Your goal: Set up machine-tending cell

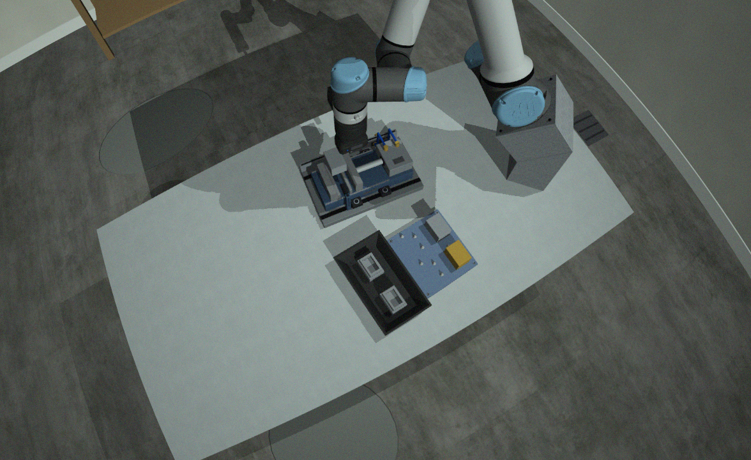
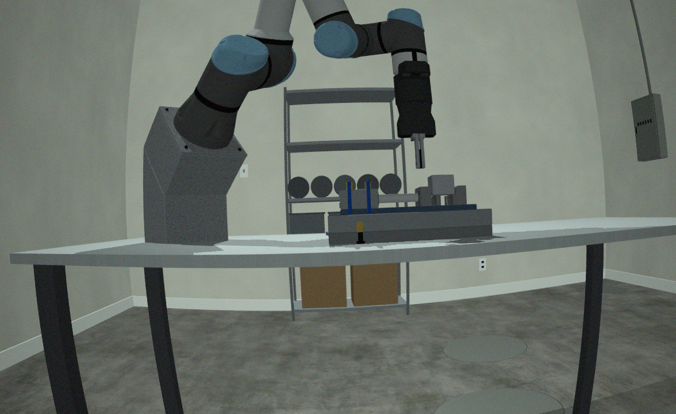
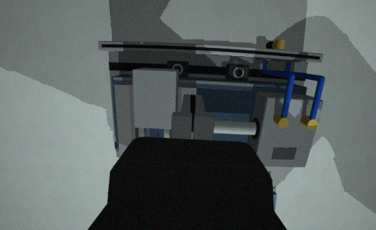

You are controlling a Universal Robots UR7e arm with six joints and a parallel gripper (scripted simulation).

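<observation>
The piston rod lies 7 cm below my hand, 4 cm to the left of it and 4 cm behind it. The rest, counted from my hand: fixed jaw 8 cm ahead, 7 cm below, 3 cm to the left; then vise 11 cm below, 4 cm to the left, 2 cm behind; then hose block 11 cm behind, 7 cm below, 5 cm to the left.
</observation>
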